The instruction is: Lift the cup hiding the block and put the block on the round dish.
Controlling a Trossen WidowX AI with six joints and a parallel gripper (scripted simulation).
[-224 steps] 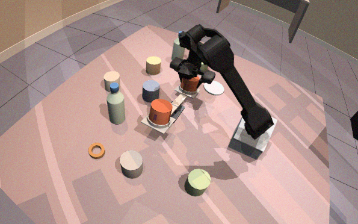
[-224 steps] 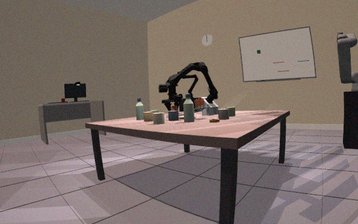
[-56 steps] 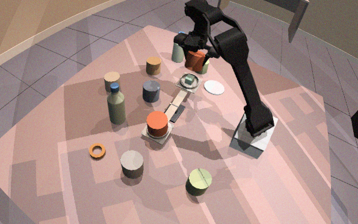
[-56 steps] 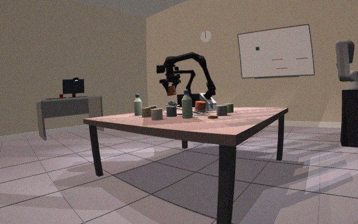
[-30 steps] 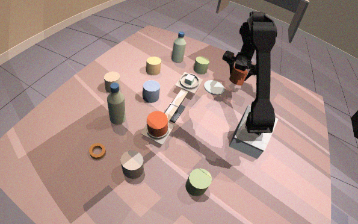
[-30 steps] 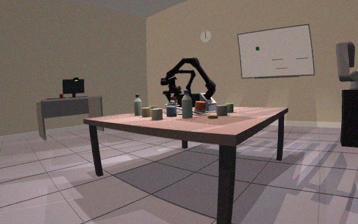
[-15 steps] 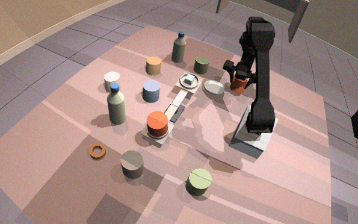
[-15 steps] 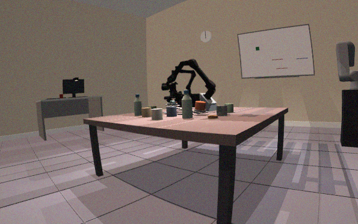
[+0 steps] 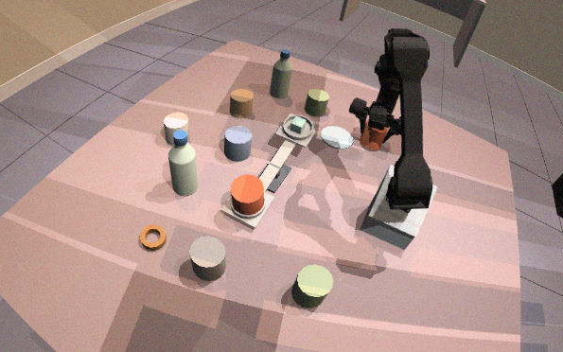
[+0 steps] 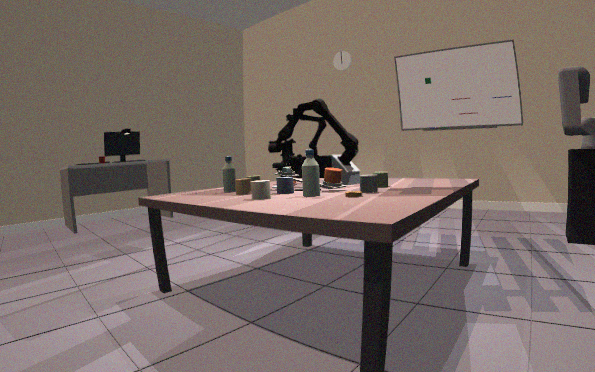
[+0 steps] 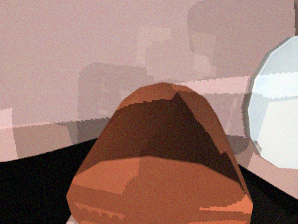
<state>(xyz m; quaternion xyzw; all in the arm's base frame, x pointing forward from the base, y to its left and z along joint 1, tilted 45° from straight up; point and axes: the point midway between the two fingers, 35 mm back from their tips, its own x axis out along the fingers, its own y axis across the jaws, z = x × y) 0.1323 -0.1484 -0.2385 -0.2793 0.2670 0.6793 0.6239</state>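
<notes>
Right now my gripper tip is 18 cm short of the pale green block, 18 cm to the right of it and 6 cm below it. Round my gripper tip: white round dish: 10 cm ahead, 5 cm to the left, 2 cm below; then blue cup: 29 cm ahead, 27 cm to the left, 1 cm above; then small balance: 18 cm ahead, 30 cm to the left.
</notes>
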